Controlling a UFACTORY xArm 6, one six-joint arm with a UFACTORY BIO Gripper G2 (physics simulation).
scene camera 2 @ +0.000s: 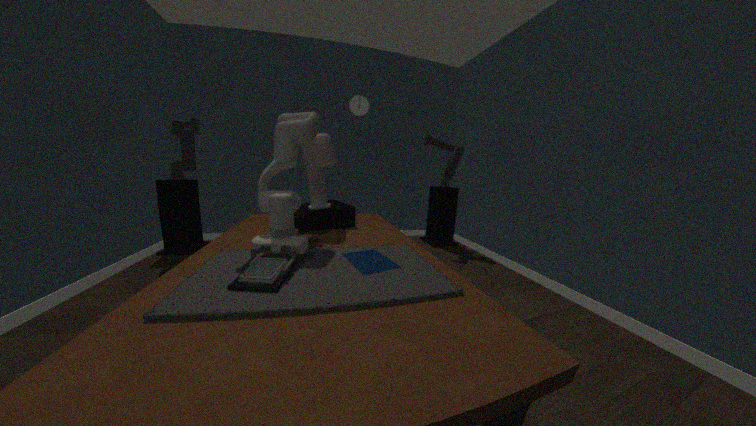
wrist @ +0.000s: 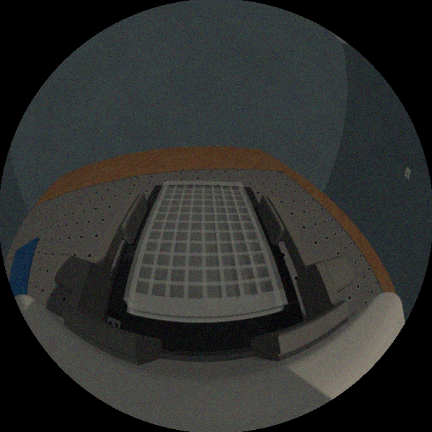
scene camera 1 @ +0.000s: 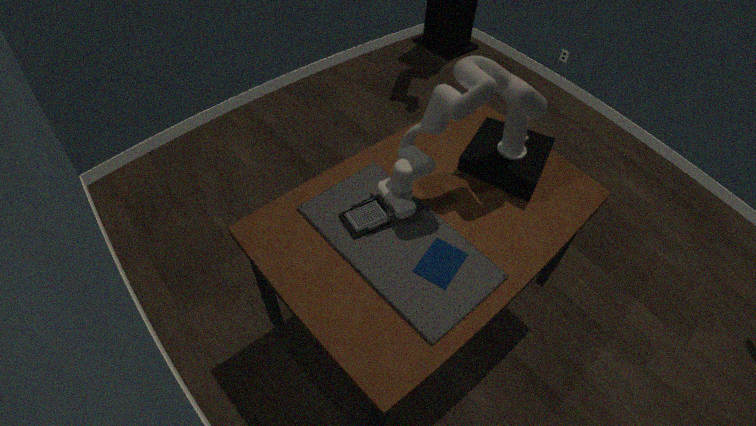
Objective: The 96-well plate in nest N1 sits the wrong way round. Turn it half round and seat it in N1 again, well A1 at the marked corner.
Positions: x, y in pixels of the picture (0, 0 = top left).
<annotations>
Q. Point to a black nest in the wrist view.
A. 235, 334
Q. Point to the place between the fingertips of the gripper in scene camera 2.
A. At 260, 272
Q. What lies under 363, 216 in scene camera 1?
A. A pale 96-well plate.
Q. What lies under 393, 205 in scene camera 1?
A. The gripper.
</annotations>
